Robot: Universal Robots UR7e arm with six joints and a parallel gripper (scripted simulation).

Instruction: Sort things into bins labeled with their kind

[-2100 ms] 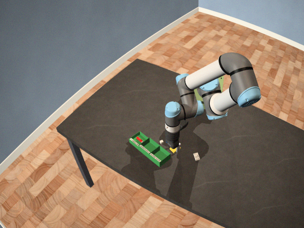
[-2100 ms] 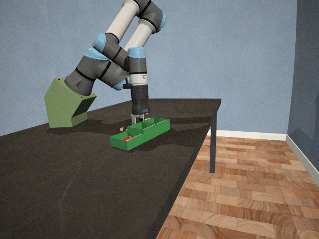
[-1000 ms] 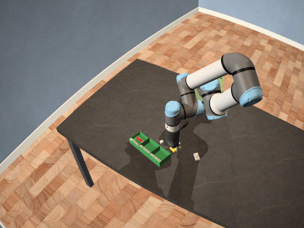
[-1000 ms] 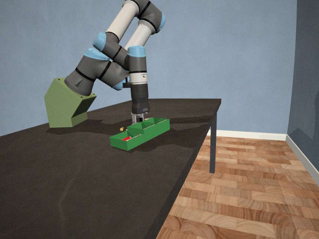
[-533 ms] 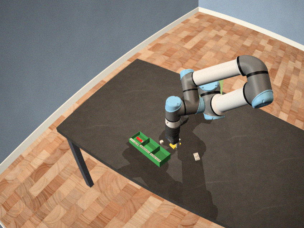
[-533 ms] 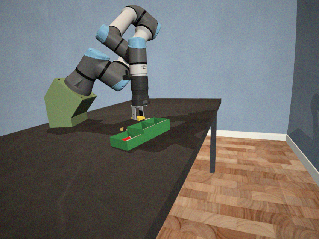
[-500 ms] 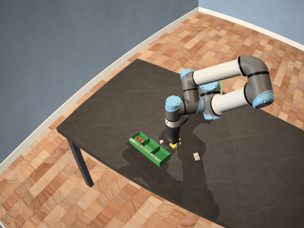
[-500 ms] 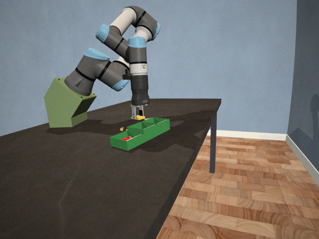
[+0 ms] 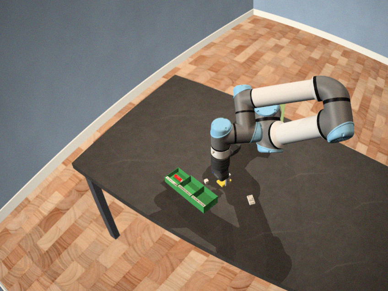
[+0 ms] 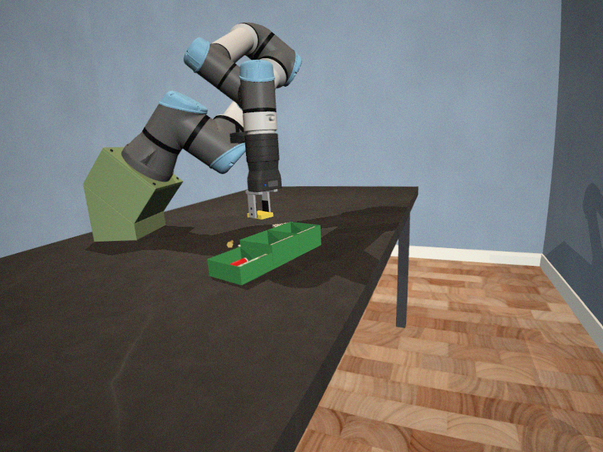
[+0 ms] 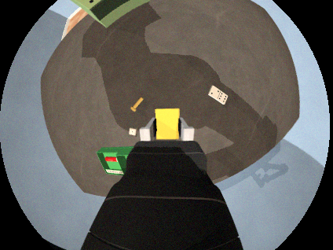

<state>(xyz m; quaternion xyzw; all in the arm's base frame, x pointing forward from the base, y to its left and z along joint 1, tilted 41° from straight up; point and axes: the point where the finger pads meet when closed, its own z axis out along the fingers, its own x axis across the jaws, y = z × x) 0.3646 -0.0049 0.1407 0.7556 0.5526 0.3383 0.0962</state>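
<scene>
Now: the brass bolt 7 cm to the right of my hand, 7 cm below it and 4 cm behind it. Also, from my hand: white domino (13 cm to the left, 7 cm below, 3 cm behind); flat yellow block (1 cm below); white die (9 cm to the right, 7 cm below, 1 cm ahead).
</scene>
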